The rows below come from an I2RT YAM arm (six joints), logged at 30 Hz.
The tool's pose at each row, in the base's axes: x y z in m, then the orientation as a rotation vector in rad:
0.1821 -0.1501 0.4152 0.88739 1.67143 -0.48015
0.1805 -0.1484 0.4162 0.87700 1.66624 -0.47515
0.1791 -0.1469 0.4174 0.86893 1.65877 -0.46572
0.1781 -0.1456 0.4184 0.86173 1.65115 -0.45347
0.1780 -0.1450 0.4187 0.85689 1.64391 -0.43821
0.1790 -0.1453 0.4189 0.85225 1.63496 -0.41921
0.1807 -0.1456 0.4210 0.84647 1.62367 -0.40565
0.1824 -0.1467 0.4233 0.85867 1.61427 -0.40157
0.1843 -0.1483 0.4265 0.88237 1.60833 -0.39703
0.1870 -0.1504 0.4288 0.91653 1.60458 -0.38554
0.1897 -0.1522 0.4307 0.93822 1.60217 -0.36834
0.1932 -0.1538 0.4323 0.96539 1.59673 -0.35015
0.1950 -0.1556 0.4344 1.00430 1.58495 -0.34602
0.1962 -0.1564 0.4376 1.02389 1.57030 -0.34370
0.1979 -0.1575 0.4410 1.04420 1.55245 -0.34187
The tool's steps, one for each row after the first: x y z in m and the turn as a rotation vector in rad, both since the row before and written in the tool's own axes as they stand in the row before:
-0.0003 0.0000 -0.0025 -0.00954 -0.00733 -0.00088
-0.0006 0.0001 -0.0023 -0.01118 -0.00749 0.00361
-0.0005 0.0002 -0.0018 -0.01254 -0.00667 0.00560
-0.0001 0.0004 -0.0006 -0.01312 -0.00480 0.00830
-0.0003 0.0006 0.0008 -0.01552 -0.00535 0.01109
-0.0022 0.0014 0.0009 -0.01277 -0.00891 0.00858
-0.0026 0.0009 0.0014 0.00440 -0.00314 0.01271
-0.0036 0.0009 0.0016 0.01136 0.00402 0.01783
-0.0029 0.0011 0.0027 0.01354 0.01137 0.02619
-0.0024 0.0013 0.0026 0.00235 0.00984 0.02174
-0.0021 0.0020 0.0030 0.00503 0.00958 0.02642
-0.0026 0.0008 0.0019 0.02090 0.00461 0.02809
-0.0032 0.0014 0.0004 0.00964 -0.00481 0.01808
-0.0034 0.0017 0.0009 0.01020 -0.00725 0.01963

